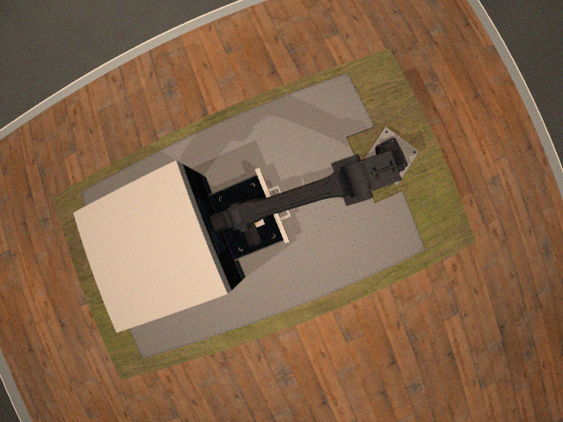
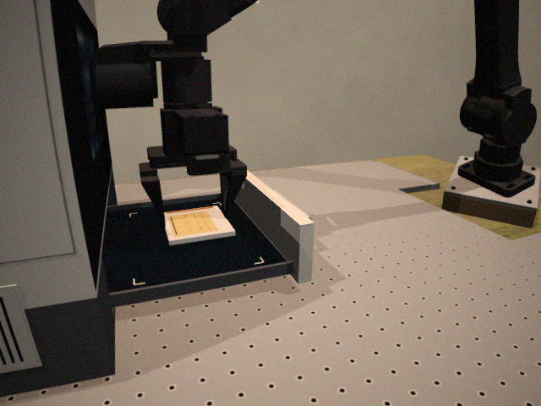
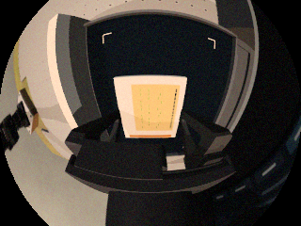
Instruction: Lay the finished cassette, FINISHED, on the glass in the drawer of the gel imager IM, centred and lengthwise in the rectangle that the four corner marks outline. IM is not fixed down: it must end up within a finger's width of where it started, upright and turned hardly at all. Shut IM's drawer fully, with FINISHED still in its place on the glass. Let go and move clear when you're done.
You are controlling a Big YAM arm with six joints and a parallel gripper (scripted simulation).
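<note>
Right now the imager drawer is 2 cm ahead of my hand and 1 cm below it. From my hand the other things lie so: cassette (1 cm to the right, 1 cm below).
</note>
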